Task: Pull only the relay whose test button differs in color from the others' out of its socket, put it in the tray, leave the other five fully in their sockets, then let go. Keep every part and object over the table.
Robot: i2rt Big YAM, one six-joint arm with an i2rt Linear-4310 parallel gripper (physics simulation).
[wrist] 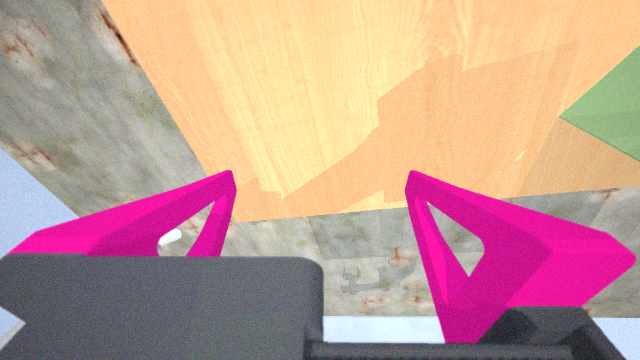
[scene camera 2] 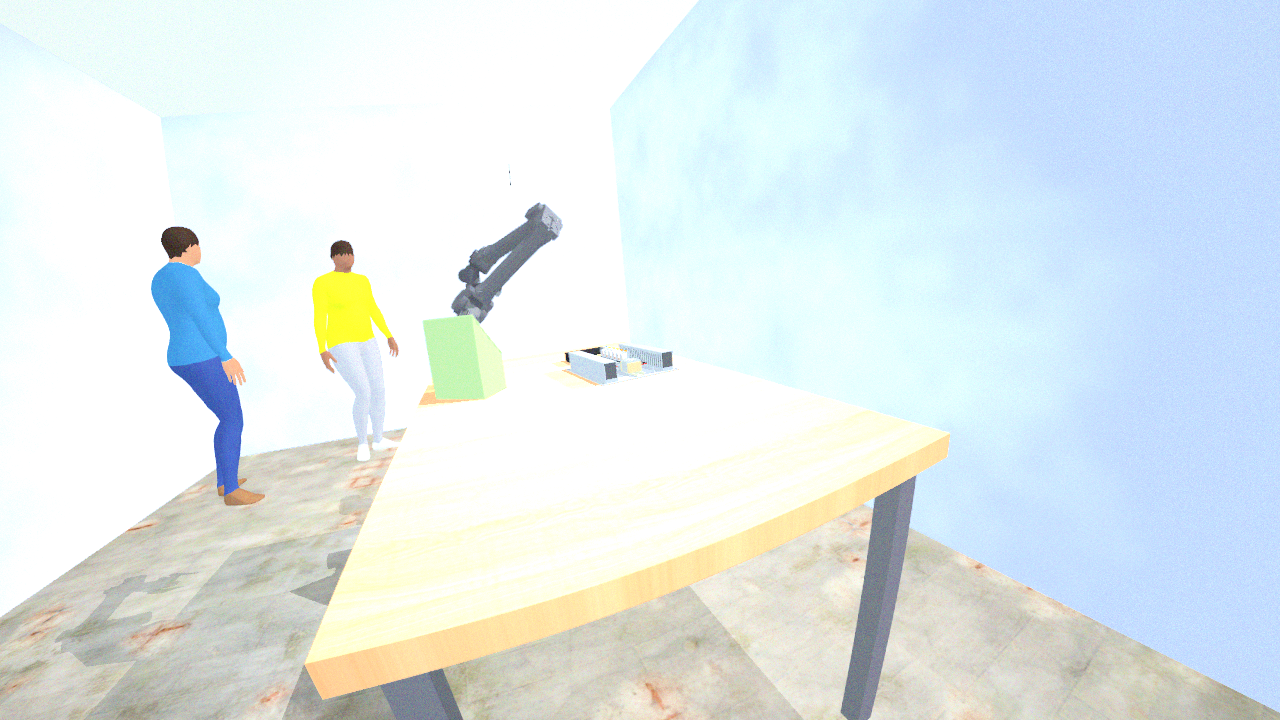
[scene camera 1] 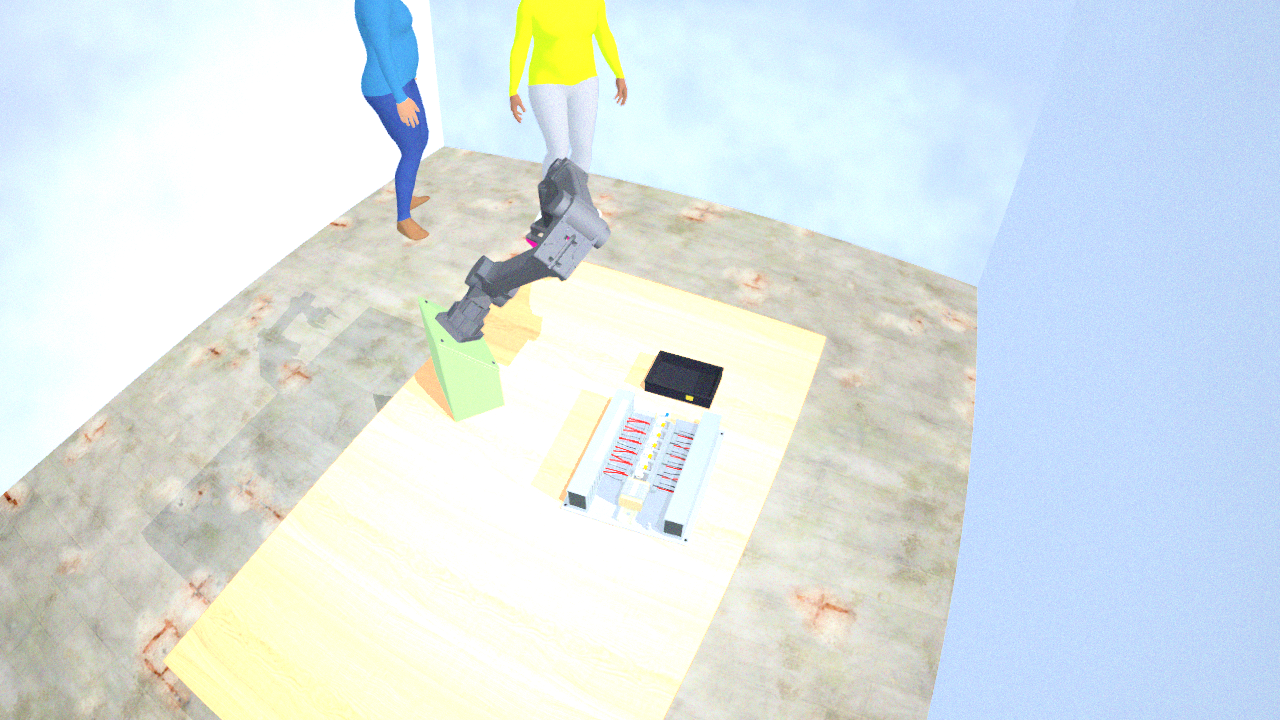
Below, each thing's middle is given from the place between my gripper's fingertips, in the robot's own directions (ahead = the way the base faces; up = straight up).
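With my hand 30 mm to the left of the black tray (scene camera 1: 689,380) and 200 mm above it, I am still 420 mm short of the tray. The grey panel (scene camera 1: 605,508) is 200 mm below my hand, and it is also 490 mm ahead of the hand and 290 mm to the right of it.
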